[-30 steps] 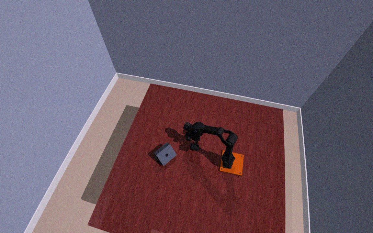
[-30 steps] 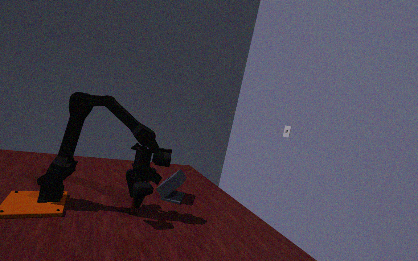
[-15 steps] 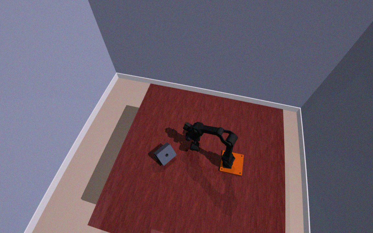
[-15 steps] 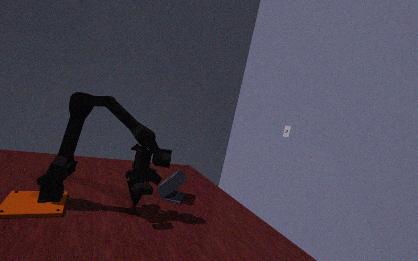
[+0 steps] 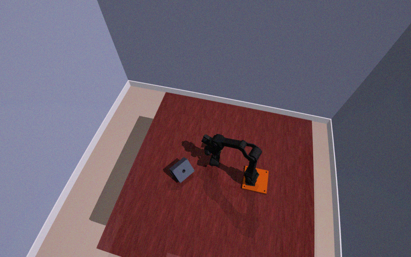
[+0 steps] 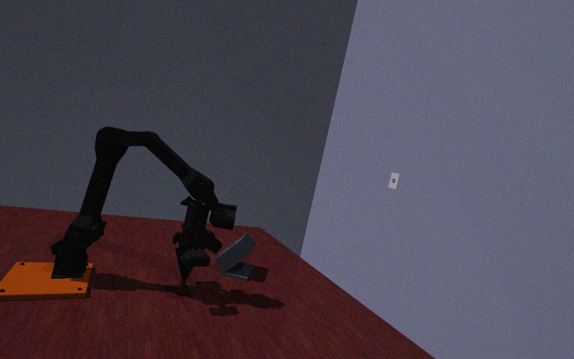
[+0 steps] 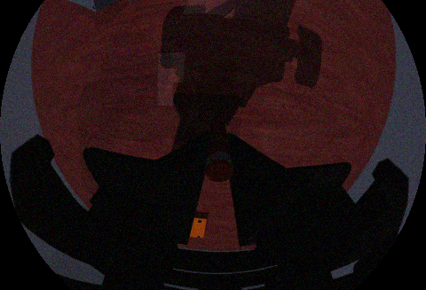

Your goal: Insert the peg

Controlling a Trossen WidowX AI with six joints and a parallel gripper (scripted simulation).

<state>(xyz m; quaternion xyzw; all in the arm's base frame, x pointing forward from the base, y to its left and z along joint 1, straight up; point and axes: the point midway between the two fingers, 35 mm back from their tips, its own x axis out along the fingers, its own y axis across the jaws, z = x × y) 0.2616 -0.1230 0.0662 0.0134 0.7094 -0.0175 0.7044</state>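
My gripper tip is now 210 mm short of the sloped panel, 140 mm to the right of it and 20 mm below it. Also, from my gripper tip: red peg: 20 mm above.
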